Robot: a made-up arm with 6 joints.
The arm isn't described. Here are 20 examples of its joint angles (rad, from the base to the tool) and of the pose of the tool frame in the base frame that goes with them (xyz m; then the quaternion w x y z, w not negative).
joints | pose
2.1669 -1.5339 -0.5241 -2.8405 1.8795 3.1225 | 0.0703 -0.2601 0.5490 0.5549 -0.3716 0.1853 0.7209
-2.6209 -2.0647 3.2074 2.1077 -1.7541 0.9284 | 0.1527 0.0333 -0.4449 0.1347 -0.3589 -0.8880 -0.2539
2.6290 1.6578 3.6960 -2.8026 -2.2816 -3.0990 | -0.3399 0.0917 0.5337 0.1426 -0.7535 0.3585 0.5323
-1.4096 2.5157 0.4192 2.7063 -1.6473 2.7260 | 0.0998 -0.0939 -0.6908 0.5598 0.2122 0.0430 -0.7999
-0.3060 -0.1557 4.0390 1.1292 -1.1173 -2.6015 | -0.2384 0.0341 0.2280 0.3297 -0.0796 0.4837 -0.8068
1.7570 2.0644 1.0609 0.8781 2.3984 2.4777 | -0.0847 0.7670 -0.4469 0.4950 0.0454 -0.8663 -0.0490
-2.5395 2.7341 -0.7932 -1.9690 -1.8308 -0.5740 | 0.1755 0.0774 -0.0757 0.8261 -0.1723 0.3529 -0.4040
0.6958 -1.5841 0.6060 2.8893 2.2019 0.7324 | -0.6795 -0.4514 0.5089 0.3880 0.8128 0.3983 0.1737
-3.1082 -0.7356 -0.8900 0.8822 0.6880 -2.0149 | -0.1177 0.0546 0.5407 0.3080 0.0291 -0.5290 -0.7902
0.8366 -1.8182 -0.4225 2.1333 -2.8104 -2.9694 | -0.3742 -0.3414 0.4932 0.2223 -0.6636 0.4981 0.5121
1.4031 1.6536 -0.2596 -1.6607 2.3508 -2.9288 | 0.0387 0.2782 -0.2948 0.3007 0.8794 -0.0908 0.3578
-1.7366 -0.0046 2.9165 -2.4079 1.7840 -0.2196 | 0.1400 0.4224 0.8382 0.1846 0.3362 -0.7035 0.5983
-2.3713 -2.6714 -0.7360 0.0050 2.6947 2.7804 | 0.2249 0.3464 0.1173 0.7170 -0.1269 0.6672 0.1569
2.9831 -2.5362 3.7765 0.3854 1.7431 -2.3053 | -0.1471 0.1098 -0.2297 0.7223 -0.2168 -0.5006 -0.4251
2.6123 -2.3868 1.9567 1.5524 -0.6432 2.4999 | 0.3805 -0.2206 -0.6928 0.8794 -0.0837 0.3986 0.2465
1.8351 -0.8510 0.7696 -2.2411 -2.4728 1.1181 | 0.0350 -0.3480 0.9635 0.5433 0.1243 0.6099 -0.5634
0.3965 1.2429 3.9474 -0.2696 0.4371 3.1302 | 0.1153 -0.0479 0.5395 0.2508 0.0254 -0.1248 -0.9596
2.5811 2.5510 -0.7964 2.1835 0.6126 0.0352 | 0.1208 -0.1383 -0.2615 0.7624 0.3228 -0.4586 -0.3228
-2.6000 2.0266 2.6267 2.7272 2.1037 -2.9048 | -0.6685 -0.5005 0.2138 0.4595 0.6059 0.2098 -0.6146
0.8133 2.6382 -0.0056 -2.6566 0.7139 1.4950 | -0.1784 -0.0702 -0.4889 0.2536 -0.4727 0.6684 -0.5153
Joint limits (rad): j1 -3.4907..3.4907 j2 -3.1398..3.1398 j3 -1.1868..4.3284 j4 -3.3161..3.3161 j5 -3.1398..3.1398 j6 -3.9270..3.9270
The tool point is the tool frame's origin. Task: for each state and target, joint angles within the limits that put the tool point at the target. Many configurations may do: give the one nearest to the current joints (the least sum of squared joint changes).
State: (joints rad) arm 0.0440 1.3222 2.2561 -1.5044 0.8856 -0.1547
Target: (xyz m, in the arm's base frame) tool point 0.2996 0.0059 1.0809
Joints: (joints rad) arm 0.0389 0.5024 2.1689 -1.5082 0.8856 -0.1547
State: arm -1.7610 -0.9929 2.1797 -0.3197 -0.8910 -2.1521
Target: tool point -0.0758 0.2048 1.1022
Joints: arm -1.6256 -0.0341 2.0071 -0.3345 -0.8910 -2.1521
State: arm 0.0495 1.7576 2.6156 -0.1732 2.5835 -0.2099
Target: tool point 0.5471 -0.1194 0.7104
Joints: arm -0.0510 1.3850 2.8977 -0.1166 2.5835 -0.2099
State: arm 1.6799 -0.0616 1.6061 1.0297 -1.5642 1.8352
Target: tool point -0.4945 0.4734 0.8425
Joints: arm 2.4456 0.5801 0.9752 1.0440 -1.5642 1.8352
